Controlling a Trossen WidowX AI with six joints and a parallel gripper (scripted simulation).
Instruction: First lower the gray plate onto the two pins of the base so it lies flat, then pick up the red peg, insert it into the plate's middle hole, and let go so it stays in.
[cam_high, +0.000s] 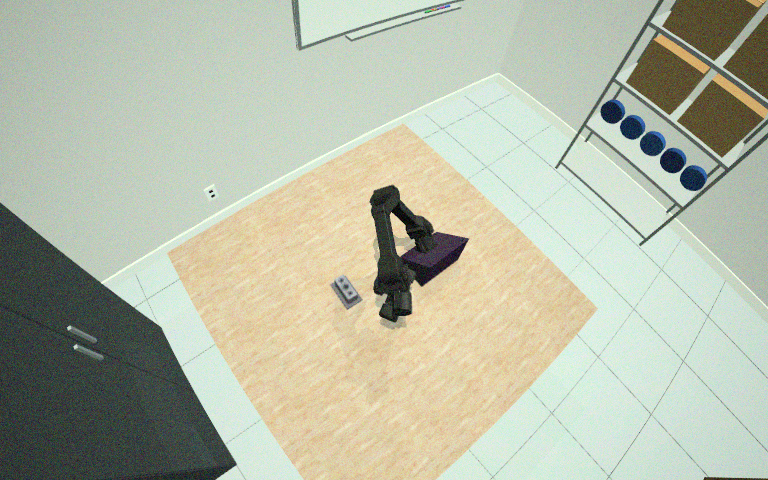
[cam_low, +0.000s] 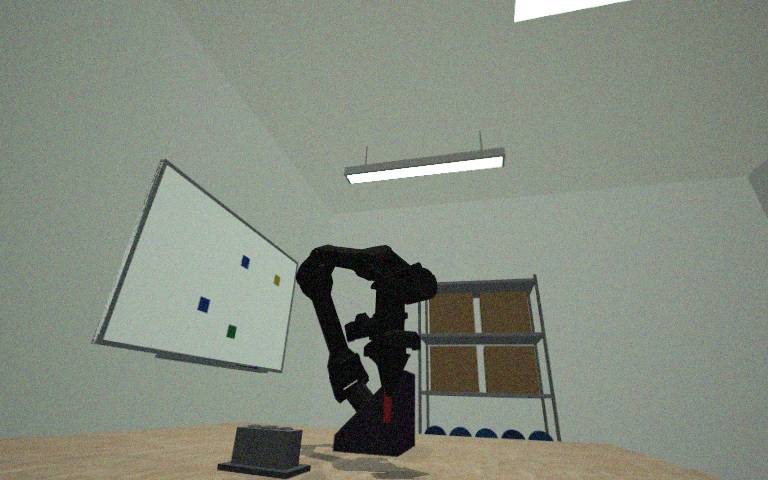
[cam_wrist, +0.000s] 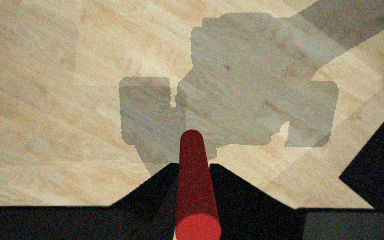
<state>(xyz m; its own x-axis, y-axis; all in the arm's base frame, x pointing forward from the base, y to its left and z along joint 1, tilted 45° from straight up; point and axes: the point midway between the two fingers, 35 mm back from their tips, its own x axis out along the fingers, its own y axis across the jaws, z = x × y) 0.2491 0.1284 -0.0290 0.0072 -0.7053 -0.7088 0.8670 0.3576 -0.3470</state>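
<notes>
The gray plate is 90 mm ahead of my gripper tip, 170 mm to the right of it and 70 mm below it. Round my gripper tip: red peg right at my gripper tip; then base 90 mm ahead, 170 mm to the right, 100 mm below.
</notes>
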